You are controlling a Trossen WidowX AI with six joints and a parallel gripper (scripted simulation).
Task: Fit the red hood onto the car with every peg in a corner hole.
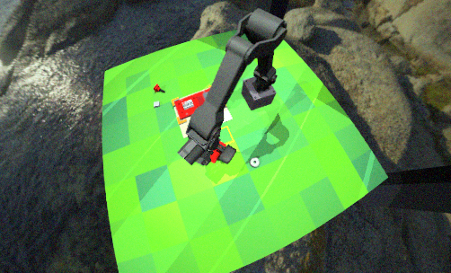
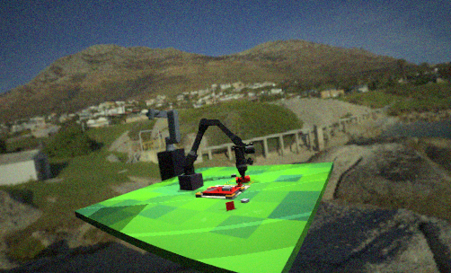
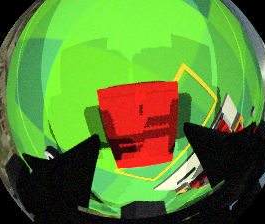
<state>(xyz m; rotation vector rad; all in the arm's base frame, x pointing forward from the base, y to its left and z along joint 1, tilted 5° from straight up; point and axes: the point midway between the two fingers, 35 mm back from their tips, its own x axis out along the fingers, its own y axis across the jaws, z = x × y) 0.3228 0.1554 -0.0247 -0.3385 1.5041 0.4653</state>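
The red hood is 1 cm below my gripper tip.
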